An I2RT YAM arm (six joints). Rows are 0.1 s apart.
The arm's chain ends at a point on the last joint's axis. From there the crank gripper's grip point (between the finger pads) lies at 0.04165 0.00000 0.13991 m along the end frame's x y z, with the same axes.
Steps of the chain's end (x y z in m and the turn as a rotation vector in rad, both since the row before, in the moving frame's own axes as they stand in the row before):
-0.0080, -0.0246, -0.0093, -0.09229, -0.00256, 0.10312
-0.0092, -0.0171, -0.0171, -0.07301, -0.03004, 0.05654
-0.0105, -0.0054, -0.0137, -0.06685, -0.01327, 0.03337
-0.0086, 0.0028, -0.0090, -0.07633, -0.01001, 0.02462
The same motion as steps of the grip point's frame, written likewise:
-0.0092, -0.0075, -0.0100, -0.09229, -0.00256, 0.10312
-0.0138, -0.0046, -0.0164, -0.07301, -0.03004, 0.05654
-0.0125, 0.0053, -0.0135, -0.06685, -0.01327, 0.03337
-0.0101, 0.0145, -0.0090, -0.07633, -0.01001, 0.02462

